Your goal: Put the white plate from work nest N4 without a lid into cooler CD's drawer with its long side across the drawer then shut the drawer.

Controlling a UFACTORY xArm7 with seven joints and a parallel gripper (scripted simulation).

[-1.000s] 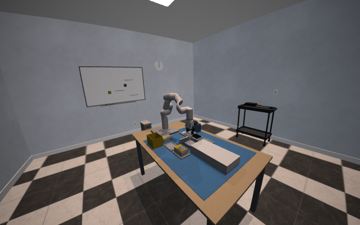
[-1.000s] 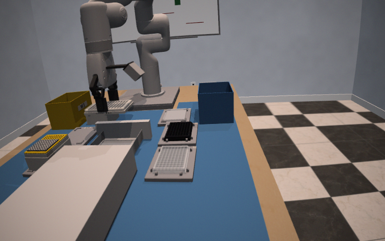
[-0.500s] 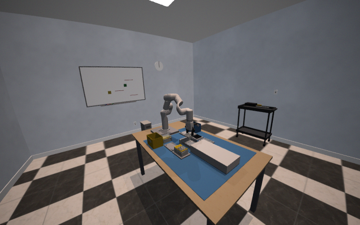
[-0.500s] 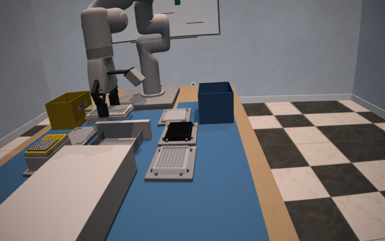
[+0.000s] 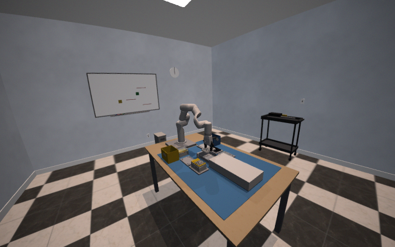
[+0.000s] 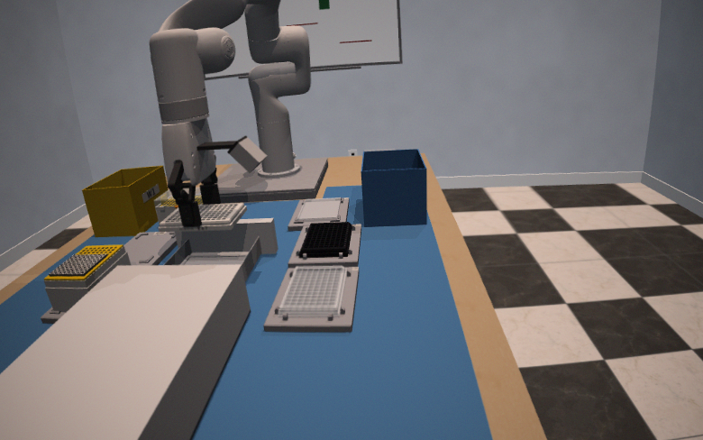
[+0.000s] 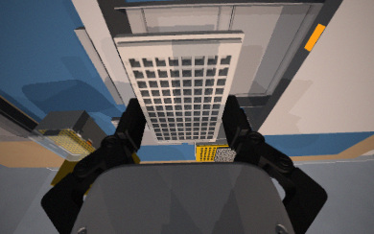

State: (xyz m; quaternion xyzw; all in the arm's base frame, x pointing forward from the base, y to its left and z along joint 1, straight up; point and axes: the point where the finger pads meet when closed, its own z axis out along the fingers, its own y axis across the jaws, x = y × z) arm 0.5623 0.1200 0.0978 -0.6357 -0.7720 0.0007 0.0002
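The drawer lies 100 mm below my hand, 30 mm ahead of it and 10 mm to the left of it. Also, from my hand: yellow tip box: 180 mm to the right, 110 mm ahead, 70 mm below; clear plate: 200 mm to the left, 100 mm below, 40 mm ahead; white plate: 10 mm below.
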